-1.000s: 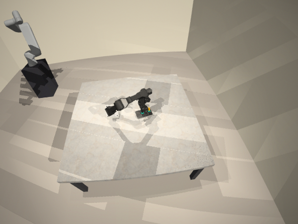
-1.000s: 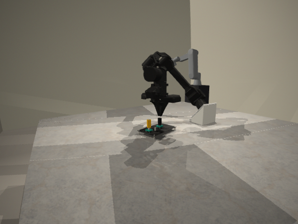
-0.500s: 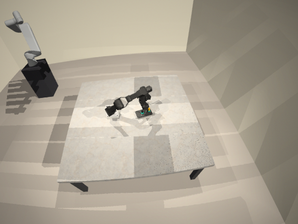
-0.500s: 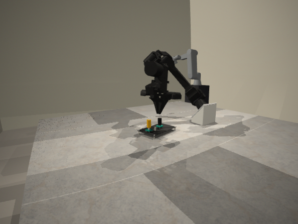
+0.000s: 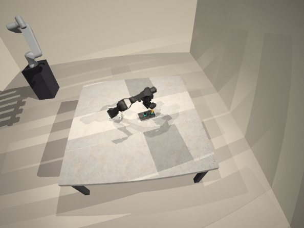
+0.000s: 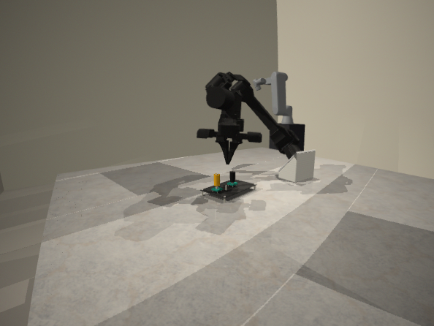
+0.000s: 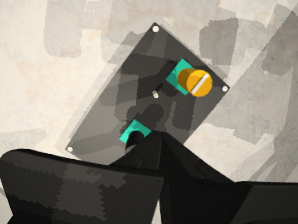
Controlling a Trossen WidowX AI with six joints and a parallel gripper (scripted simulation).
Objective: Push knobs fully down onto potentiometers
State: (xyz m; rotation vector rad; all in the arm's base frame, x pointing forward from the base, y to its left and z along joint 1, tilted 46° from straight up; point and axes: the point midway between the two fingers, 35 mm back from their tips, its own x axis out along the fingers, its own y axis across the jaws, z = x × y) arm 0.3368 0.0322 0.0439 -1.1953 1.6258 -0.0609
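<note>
My gripper tip is 4 cm short of the orange knob and 4 cm above it. Also, from my gripper tip: green potentiometer: 6 cm below, 3 cm behind, 1 cm to the right; black knob: 5 cm below, 3 cm behind, 1 cm to the right.
</note>
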